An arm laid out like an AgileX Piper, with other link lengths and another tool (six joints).
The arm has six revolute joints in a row. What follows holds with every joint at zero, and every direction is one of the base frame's.
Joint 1 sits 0.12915 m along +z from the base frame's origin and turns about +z.
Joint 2 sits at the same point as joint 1 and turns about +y.
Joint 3 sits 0.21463 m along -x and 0.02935 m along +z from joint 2 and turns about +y.
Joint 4 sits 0.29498 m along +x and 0.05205 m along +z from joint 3 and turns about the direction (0.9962, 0, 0.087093).
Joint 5 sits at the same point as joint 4 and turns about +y.
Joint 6 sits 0.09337 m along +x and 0.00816 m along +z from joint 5 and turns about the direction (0.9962, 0, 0.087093).
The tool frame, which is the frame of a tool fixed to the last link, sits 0.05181 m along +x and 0.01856 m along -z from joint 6; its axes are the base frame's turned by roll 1.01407, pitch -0.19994 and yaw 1.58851 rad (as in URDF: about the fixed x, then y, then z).
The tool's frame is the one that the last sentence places.
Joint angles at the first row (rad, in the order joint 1, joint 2, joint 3, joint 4, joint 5, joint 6):
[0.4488, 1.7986, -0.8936, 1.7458, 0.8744, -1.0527]
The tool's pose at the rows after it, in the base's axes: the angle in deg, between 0 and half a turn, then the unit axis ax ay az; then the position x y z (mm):
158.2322, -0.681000, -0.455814, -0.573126, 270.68, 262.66, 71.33
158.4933, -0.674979, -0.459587, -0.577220, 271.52, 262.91, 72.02
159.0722, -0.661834, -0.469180, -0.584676, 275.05, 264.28, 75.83
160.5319, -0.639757, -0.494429, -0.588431, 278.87, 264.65, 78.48
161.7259, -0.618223, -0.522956, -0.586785, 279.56, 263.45, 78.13
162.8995, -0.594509, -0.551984, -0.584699, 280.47, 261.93, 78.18
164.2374, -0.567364, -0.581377, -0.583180, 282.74, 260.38, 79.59
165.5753, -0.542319, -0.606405, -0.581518, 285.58, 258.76, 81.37
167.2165, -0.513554, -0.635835, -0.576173, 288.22, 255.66, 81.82
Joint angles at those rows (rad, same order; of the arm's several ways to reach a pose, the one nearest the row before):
[0.4488, 1.7986, -0.8935, 1.7458, 0.8743, -1.0563]
[0.4488, 1.7986, -0.8975, 1.7438, 0.8744, -1.0688]
[0.4488, 1.7986, -0.9178, 1.7247, 0.8722, -1.0777]
[0.4488, 1.7986, -0.9488, 1.6628, 0.8610, -1.0795]
[0.4488, 1.7986, -0.9698, 1.5923, 0.8560, -1.0795]
[0.4488, 1.7986, -0.9922, 1.5188, 0.8544, -1.0795]
[0.4488, 1.7986, -1.0202, 1.4410, 0.8544, -1.0795]
[0.4488, 1.7986, -1.0467, 1.3718, 0.8544, -1.0795]
[0.4488, 1.7986, -1.0726, 1.2885, 0.8544, -1.0795]

